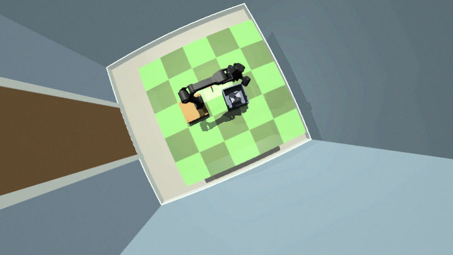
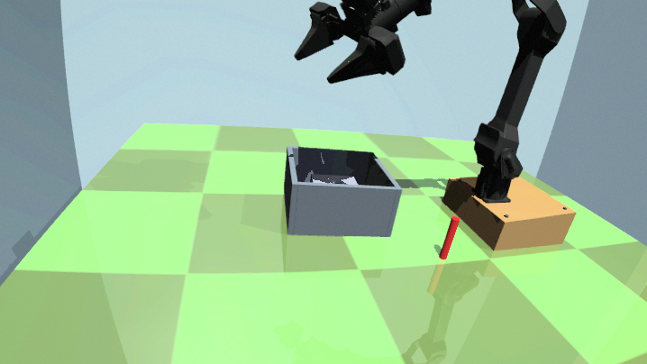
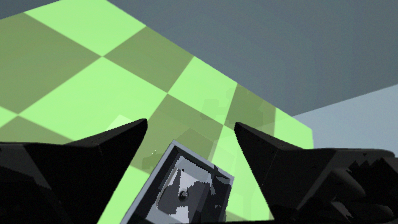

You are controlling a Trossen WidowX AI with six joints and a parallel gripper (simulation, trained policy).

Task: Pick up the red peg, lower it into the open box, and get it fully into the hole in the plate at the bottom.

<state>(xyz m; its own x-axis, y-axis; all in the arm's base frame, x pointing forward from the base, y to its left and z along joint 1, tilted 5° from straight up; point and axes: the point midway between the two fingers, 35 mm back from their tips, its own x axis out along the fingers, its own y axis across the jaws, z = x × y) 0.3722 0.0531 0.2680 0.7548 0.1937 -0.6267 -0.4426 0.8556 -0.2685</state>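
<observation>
Right now the red peg is 26 cm behind my gripper tip, 7 cm to the left of it and 24 cm below it. The rest, counted from my gripper tip: light plate (8 cm behind, 9 cm to the right, 24 cm below); then grey box (8 cm behind, 9 cm to the right, 25 cm below).
</observation>
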